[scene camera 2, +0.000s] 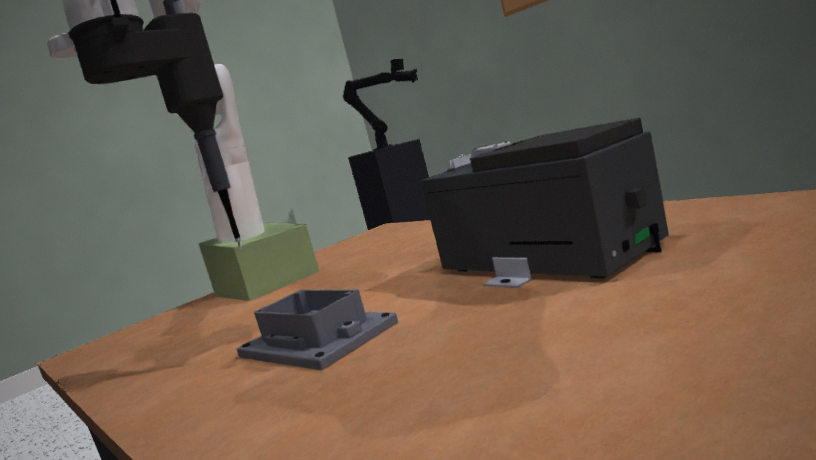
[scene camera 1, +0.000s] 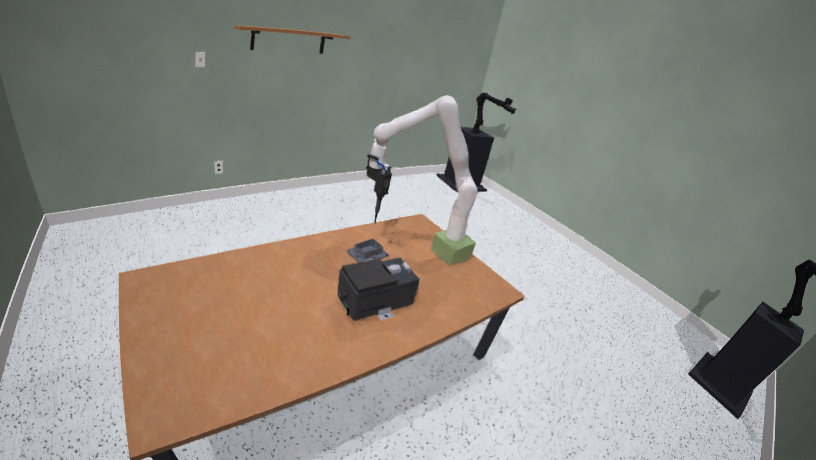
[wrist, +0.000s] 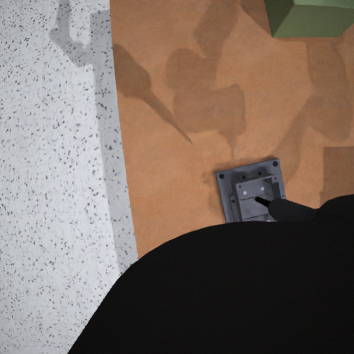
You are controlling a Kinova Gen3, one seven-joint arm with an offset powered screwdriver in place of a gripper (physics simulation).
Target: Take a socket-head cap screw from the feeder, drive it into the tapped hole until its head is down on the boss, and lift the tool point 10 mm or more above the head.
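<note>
My screwdriver (scene camera 1: 375,220) (scene camera 2: 236,233) (wrist: 258,199) points down, slightly tilted in the scene views. A small silvery piece, the cap screw (scene camera 2: 239,244), sits at its tip; it is too small to make out in the other views. The tip hangs in the air, well above the table and apart from the grey housing (scene camera 1: 368,252) (scene camera 2: 286,326) (wrist: 225,186). In the wrist view the tip overlaps the housing's open cavity. The housing has a flanged base and small side bosses (scene camera 2: 349,326) with dark holes. The black feeder (scene camera 1: 381,298) (scene camera 2: 514,220) stands apart from the housing.
The green base block (scene camera 1: 452,248) (scene camera 2: 280,257) (wrist: 312,21) carries the arm. A small metal bracket (scene camera 1: 385,314) (scene camera 2: 512,268) sits at the feeder's foot. The wooden table's (scene camera 1: 228,342) (scene camera 2: 457,400) (wrist: 150,175) edge runs left of the housing in the wrist view. Two black stands (scene camera 1: 748,354) (scene camera 1: 482,154) stand on the floor.
</note>
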